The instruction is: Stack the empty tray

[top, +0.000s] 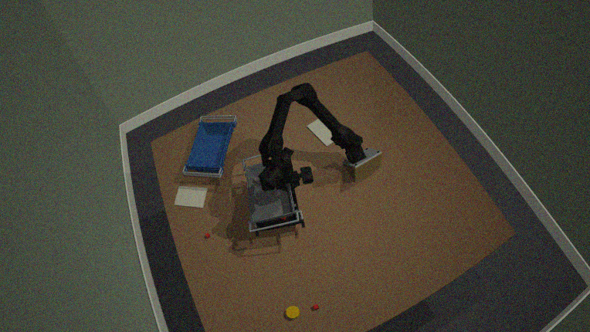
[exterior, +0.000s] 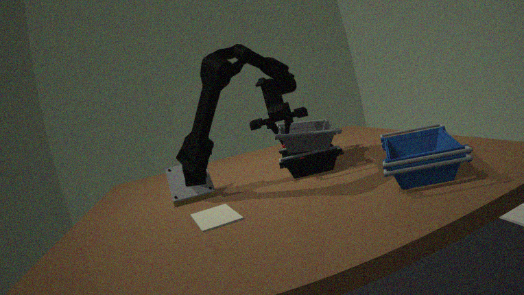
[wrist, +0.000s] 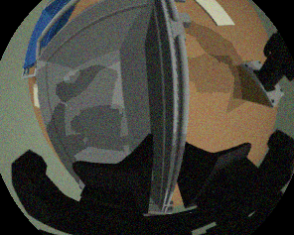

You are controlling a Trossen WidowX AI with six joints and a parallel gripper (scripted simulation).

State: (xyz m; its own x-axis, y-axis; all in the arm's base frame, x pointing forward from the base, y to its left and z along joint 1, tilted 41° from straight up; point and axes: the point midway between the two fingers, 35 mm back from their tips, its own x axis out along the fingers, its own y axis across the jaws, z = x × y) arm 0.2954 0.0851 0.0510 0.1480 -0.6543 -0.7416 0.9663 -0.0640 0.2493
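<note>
The grey tray is 7 cm ahead of my gripper tip, 2 cm to the right of it and 2 cm above it. From my gripper tip the other things lie so: yellow disc (17 cm ahead, 45 cm to the left, 8 cm below).
</note>
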